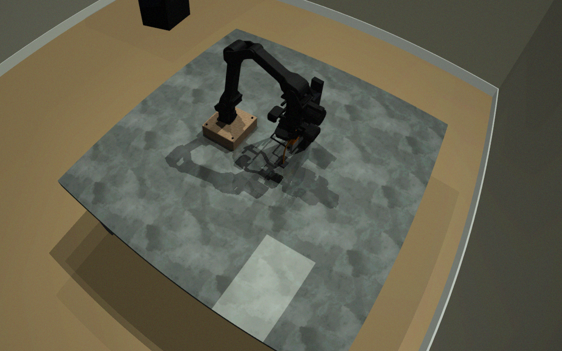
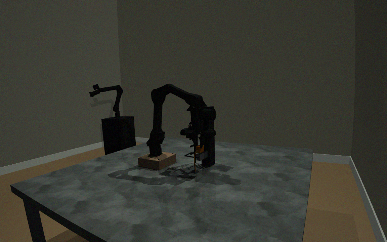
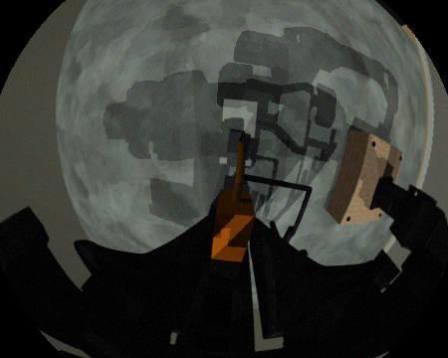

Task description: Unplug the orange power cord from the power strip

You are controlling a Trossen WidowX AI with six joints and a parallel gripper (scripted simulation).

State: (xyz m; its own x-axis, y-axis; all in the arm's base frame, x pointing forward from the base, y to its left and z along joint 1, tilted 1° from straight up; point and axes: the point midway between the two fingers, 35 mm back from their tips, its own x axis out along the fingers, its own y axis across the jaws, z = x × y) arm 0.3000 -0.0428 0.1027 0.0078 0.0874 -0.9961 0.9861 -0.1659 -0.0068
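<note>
Now: gripper tip 30 mm to the right of the orange plug.
</note>
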